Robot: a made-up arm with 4 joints. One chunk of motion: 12 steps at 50 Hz.
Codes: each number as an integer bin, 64 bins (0 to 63) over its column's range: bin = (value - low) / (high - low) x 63, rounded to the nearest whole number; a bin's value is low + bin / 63 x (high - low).
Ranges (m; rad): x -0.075..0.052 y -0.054..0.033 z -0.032..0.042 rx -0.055..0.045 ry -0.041..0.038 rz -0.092..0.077
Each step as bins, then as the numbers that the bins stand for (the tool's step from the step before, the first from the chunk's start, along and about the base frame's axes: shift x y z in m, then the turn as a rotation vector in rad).
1 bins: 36 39 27 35 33 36
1 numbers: -0.00243 -0.00014 -0.00029 0.00056 0.00038 0.00457
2 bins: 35 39 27 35 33 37
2 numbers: -0.00444 -0.00014 -0.00029 0.00056 0.00038 0.00725
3 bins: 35 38 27 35 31 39
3 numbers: -0.00444 -0.00152 -0.00029 0.00056 -0.00213 0.01262
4 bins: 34 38 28 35 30 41
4 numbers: -0.00646 -0.00152 0.00089 0.00056 -0.00338 0.01798
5 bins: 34 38 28 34 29 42
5 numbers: -0.00646 -0.00152 0.00089 -0.00103 -0.00463 0.02067
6 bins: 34 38 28 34 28 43
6 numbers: -0.00646 -0.00152 0.00089 -0.00103 -0.00589 0.02335
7 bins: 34 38 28 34 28 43
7 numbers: -0.00646 -0.00152 0.00089 -0.00103 -0.00589 0.02335
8 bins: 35 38 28 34 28 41
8 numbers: -0.00444 -0.00152 0.00089 -0.00103 -0.00589 0.01798
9 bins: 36 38 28 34 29 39
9 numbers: -0.00243 -0.00152 0.00089 -0.00103 -0.00463 0.01262
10 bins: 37 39 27 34 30 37
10 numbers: -0.00041 -0.00014 -0.00029 -0.00103 -0.00338 0.00725
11 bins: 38 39 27 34 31 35
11 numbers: 0.00160 -0.00014 -0.00029 -0.00103 -0.00213 0.00189
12 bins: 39 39 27 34 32 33
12 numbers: 0.00362 -0.00014 -0.00029 -0.00103 -0.00087 -0.00348
